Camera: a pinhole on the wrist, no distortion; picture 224 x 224 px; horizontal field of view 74.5 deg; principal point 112.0 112.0 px. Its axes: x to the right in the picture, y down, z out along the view. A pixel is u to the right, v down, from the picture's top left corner.
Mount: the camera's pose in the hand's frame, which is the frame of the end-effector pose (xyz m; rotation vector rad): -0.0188 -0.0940 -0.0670 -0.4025 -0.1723 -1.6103
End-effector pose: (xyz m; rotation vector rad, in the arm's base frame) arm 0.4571 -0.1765 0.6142 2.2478 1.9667 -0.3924
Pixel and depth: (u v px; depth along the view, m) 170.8 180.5 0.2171
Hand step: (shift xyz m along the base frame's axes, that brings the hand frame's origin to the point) -0.1099 0.0811 -0.1681
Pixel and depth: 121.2 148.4 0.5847
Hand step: 0.0366 0.0688 -0.5116
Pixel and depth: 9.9 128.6 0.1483
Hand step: 0.0510 0.0070 -0.0402
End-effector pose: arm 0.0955 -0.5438 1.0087 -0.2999 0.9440 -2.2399
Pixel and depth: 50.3 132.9 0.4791
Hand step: 0.1632 -0.3758 0.0247
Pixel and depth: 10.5 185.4 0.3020
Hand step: 0.0128 -0.2842 -0.0603
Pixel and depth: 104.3 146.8 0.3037
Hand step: 0.0251 -0.1850 0.1219
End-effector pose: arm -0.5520 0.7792 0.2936 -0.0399 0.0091 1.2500
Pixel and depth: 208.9 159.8 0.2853
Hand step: 0.1992 0.0573 0.2530
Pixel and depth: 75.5 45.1 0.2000
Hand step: -0.0542 -0.0590 0.1134
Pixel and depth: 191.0 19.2 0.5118
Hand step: 0.0434 -0.2805 0.5576
